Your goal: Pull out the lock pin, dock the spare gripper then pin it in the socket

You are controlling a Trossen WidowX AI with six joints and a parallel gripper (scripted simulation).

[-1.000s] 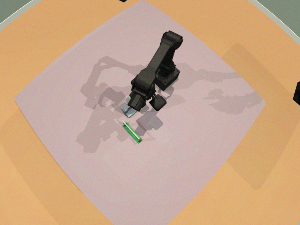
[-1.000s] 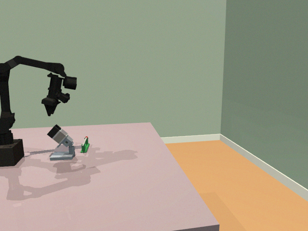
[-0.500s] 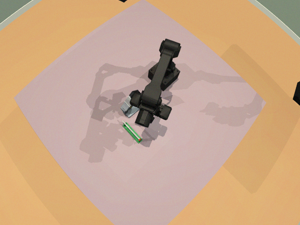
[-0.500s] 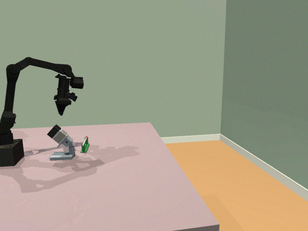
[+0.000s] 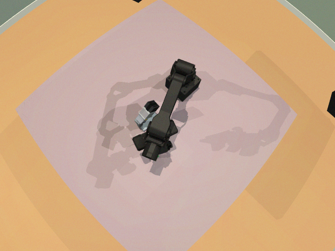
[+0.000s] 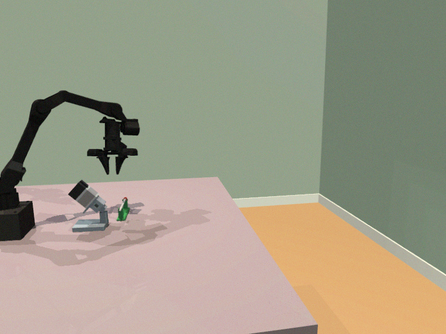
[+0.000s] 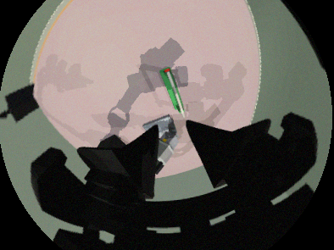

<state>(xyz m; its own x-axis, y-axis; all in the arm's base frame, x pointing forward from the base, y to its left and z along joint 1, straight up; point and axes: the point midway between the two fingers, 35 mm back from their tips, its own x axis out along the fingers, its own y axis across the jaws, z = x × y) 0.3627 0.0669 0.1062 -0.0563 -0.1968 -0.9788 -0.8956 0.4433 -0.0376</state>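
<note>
My gripper tip is now 30 mm short of the green holder, 10 mm to the left of it and 140 mm above it. Also, from my gripper tip: spare gripper: 90 mm behind, 100 mm to the right, 50 mm below; then mount: 70 mm behind, 110 mm to the right, 110 mm below.
</note>
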